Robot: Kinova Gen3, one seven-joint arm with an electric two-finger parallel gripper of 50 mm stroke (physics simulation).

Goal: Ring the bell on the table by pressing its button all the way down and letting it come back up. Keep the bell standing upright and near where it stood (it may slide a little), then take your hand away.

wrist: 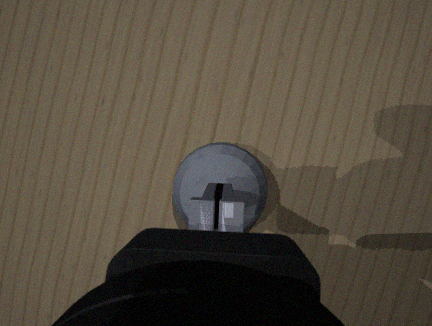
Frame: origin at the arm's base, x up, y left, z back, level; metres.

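Seen in the pictures: gripper, fingertip midpoint: (219,198).
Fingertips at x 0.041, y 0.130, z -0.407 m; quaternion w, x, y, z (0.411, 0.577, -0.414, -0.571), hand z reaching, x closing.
A point is followed by its place in that frame.
The bell (215,162) {y 0.142, x 0.017, z -0.429 m} is a round grey dome seen from above, near the middle of the wrist view. It appears upright on the table. My gripper (219,198) {y 0.130, x 0.041, z -0.407 m} is shut and empty, its two fingertips together over the lower middle part of the dome. The bell's button does not show; the fingers cover the place in front of it. Whether the fingertips touch the button, and how far down it is, cannot be told from this view.
The table (100,100) {y 0.264, x -0.021, z -0.443 m} has a light wood grain. Dark shadows of the arm and gripper fall on it to the right of the bell.
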